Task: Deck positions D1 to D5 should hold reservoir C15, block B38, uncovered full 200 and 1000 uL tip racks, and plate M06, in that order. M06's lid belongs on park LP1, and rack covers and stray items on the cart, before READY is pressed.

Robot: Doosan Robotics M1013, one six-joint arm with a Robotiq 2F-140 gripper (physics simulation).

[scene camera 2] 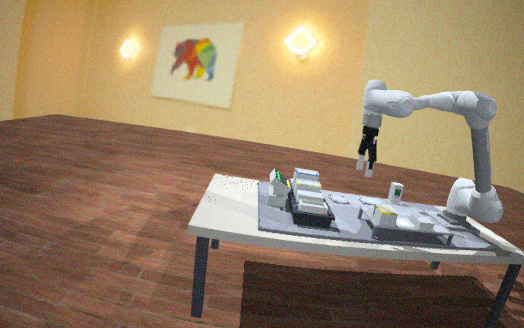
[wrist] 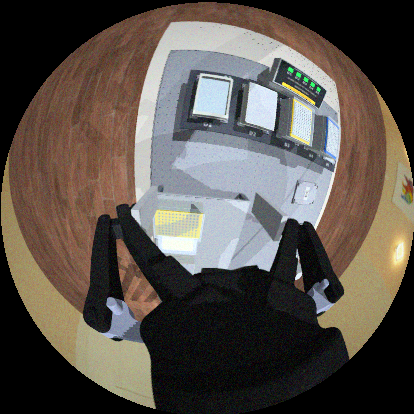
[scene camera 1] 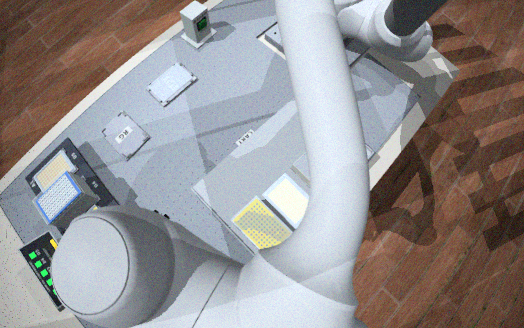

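Pixels of known places: gripper, fingertip midpoint: (scene camera 2: 363,172) (wrist: 207,198); arm's base, link origin: (scene camera 2: 453,220).
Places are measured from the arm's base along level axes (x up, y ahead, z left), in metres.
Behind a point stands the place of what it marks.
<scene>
My gripper (scene camera 2: 364,165) @(x 0.250, y 0.811, z 0.198 m) (wrist: 207,198) @(x 0.250, y 0.811, z 0.198 m) is open and empty, high above the table. In the wrist view, the framed reservoir (wrist: 212,97) @(x 0.056, y 1.005, z 0.172 m) sits at D1, the pale block (wrist: 261,106) @(x 0.082, y 0.995, z 0.051 m) at D2, and a yellow-edged tip rack (wrist: 302,122) @(x 0.111, y 0.983, z -0.069 m) at D3, tips showing. The blue-edged tip rack (scene camera 1: 59,197) @(x 0.144, y 0.973, z -0.187 m) (scene camera 2: 306,175) @(x 0.127, y 0.988, z -0.156 m) (wrist: 331,137) @(x 0.144, y 0.976, z -0.180 m) stands uncovered at D4. A tan-welled plate (scene camera 1: 56,167) @(x 0.053, y 0.948, z -0.325 m) sits at D5, partly behind it. A pale, flat lid-like piece (scene camera 1: 171,84) @(x 0.000, y 0.507, z -0.265 m) lies on a park spot. The cart (scene camera 1: 225,175) @(x 0.042, y 0.625, z 0.086 m) (wrist: 225,212) @(x 0.042, y 0.675, z 0.112 m) holds a yellow perforated piece (scene camera 1: 260,222) @(x 0.103, y 0.668, z 0.244 m) (scene camera 2: 385,210) @(x 0.102, y 0.681, z 0.262 m) (wrist: 177,223) @(x 0.102, y 0.678, z 0.253 m) and a cream-topped box (scene camera 1: 287,197) @(x 0.058, y 0.567, z 0.254 m) (wrist: 176,245) @(x 0.058, y 0.561, z 0.268 m).
The status panel (scene camera 1: 40,267) @(x 0.120, y 1.148, z -0.108 m) (scene camera 2: 279,186) @(x 0.090, y 1.153, z 0.011 m) (wrist: 302,82) @(x 0.109, y 1.134, z -0.083 m) shows several green lamps beside the deck. The RG pad (scene camera 1: 125,134) @(x -0.010, y 0.727, z -0.261 m) (wrist: 306,192) @(x -0.009, y 0.735, z -0.266 m) lies between deck and park spot. An upright device (scene camera 1: 195,24) @(x 0.081, y 0.318, z -0.326 m) (scene camera 2: 396,192) @(x 0.062, y 0.307, z -0.319 m) has a green screen. The arm hides part of the cart in scene camera 1.
</scene>
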